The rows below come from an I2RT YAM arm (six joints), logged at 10 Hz.
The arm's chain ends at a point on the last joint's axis. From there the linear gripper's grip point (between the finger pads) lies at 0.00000 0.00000 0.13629 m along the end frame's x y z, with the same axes.
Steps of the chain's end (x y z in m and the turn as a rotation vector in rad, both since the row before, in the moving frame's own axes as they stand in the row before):
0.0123 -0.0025 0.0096 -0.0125 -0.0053 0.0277
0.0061 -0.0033 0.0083 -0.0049 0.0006 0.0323
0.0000 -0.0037 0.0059 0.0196 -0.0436 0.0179
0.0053 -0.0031 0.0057 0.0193 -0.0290 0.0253
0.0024 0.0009 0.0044 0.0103 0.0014 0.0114
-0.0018 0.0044 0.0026 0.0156 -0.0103 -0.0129
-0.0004 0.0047 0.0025 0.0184 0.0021 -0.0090
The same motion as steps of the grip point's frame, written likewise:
0.0116 -0.0008 0.0096 -0.0125 -0.0053 0.0277
0.0062 -0.0026 0.0083 -0.0049 0.0006 0.0323
-0.0059 -0.0064 0.0057 0.0196 -0.0436 0.0179
0.0014 -0.0058 0.0056 0.0193 -0.0290 0.0253
0.0026 -0.0005 0.0044 0.0103 0.0014 0.0114
-0.0032 0.0023 0.0026 0.0156 -0.0103 -0.0129
-0.0001 0.0022 0.0025 0.0184 0.0021 -0.0090

